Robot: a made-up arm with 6 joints. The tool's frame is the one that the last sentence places. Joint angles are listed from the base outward.
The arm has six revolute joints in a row. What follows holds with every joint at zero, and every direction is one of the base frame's. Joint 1 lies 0.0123 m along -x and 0.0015 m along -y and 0.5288 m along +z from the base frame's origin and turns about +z. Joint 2 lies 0.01 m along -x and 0.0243 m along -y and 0.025 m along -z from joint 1 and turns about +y. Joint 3 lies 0.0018 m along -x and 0.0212 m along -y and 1.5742 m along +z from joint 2 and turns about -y. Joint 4 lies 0.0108 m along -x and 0.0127 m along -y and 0.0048 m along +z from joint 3 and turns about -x. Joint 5 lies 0.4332 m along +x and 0.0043 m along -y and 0.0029 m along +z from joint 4 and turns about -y. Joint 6 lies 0.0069 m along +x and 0.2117 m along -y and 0.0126 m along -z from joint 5 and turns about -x. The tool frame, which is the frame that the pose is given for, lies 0.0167 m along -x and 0.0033 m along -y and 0.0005 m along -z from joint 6; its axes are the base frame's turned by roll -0.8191, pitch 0.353 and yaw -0.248 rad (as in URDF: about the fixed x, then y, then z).
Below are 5 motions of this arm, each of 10 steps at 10 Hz.
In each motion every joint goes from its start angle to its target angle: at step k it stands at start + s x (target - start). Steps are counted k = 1, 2, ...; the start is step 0. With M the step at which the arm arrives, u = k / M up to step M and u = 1 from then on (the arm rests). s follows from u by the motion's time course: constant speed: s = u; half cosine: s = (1 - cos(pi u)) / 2; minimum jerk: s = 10 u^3 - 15 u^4 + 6 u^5.
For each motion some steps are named. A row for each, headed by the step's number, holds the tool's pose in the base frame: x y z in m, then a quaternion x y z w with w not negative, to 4 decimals.
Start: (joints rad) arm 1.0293 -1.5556 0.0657 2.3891 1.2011 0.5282
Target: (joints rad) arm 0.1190 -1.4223 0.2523 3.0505 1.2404 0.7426
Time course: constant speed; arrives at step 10
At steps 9, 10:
9: -1.6693 -0.1949 1.1366 0.6504 0.0907 0.4476 0.6070
10: -1.6655 -0.0393 1.1584 0.6505 0.0375 0.3971 0.6463

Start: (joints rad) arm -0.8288 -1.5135 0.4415 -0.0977 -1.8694 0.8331
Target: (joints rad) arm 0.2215 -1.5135 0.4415 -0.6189 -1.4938 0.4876
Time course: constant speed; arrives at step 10
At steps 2, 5, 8, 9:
2: -1.5685 0.7684 0.9853 -0.6541 0.2627 -0.3164 0.6349
5: -1.6972 0.2455 0.9968 -0.6733 0.0669 -0.1818 0.7135
8: -1.6598 -0.2755 1.0078 -0.6382 -0.1227 -0.0176 0.7598
9: -1.6128 -0.4401 1.0113 -0.6151 -0.1818 0.0421 0.7661

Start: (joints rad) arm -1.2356 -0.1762 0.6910 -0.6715 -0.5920 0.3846
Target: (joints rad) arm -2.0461 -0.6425 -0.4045 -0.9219 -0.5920 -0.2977
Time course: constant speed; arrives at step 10
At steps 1, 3, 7, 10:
1: -0.2249 -0.0793 2.2371 -0.2239 0.1873 -0.4899 0.8215
3: -0.2377 0.0706 2.1417 -0.1003 0.1933 -0.5195 0.8263
7: -0.1317 0.3687 1.9040 0.1551 0.1367 -0.5827 0.7860
10: 0.0582 0.5462 1.6920 0.3306 0.0340 -0.6203 0.7104

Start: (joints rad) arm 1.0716 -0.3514 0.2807 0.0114 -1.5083 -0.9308
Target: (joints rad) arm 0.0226 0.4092 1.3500 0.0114 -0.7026 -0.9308
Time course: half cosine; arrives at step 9
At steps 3, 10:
3: 0.2097 -0.1681 2.3328 -0.1098 0.4780 0.3664 0.7907
10: 0.8432 -0.2580 2.2786 0.0651 0.0886 0.0707 0.9914

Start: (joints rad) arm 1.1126 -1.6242 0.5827 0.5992 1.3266 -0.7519
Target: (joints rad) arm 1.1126 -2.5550 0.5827 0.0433 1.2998 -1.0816
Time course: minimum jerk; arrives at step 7
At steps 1, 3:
1: -0.6493 -1.8481 0.6566 0.2771 -0.9415 -0.1592 0.1073
3: -0.6019 -1.7920 0.0725 -0.3435 0.9218 0.1712 0.0541

